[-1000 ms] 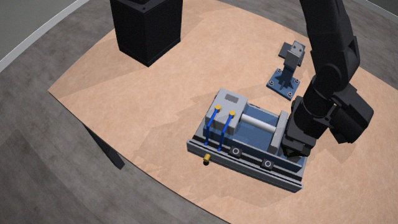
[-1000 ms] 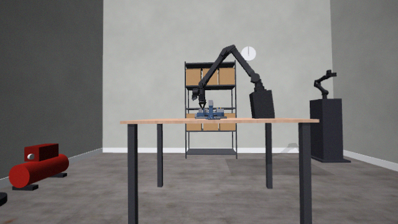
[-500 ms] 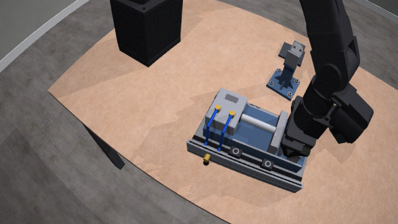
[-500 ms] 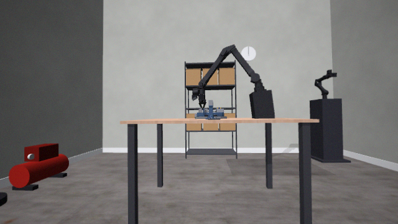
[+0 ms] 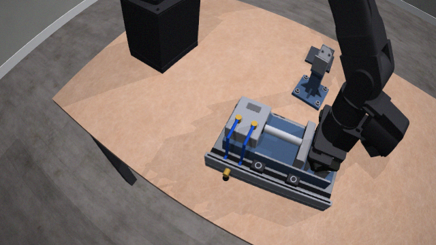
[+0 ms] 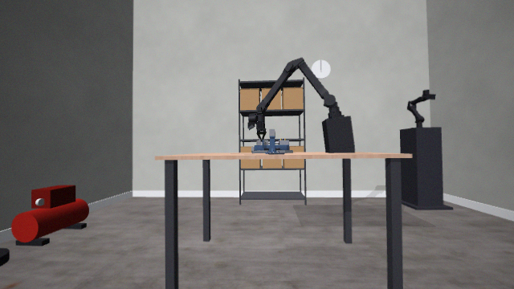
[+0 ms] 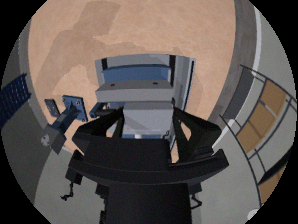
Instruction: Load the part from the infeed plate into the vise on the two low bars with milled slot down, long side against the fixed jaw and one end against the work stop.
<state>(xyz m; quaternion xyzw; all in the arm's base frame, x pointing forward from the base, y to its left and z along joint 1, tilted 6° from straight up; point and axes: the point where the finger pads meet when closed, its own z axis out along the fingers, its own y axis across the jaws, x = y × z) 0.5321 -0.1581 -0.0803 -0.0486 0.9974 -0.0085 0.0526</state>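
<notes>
The grey part is 10 mm below my hand. The rest, counted from my hand: moving jaw 40 mm behind, 20 mm to the left, 20 mm below; fixed jaw 20 mm to the left, 20 mm below, 20 mm ahead; work stop 70 mm to the left, 10 mm below, 10 mm behind.
</notes>
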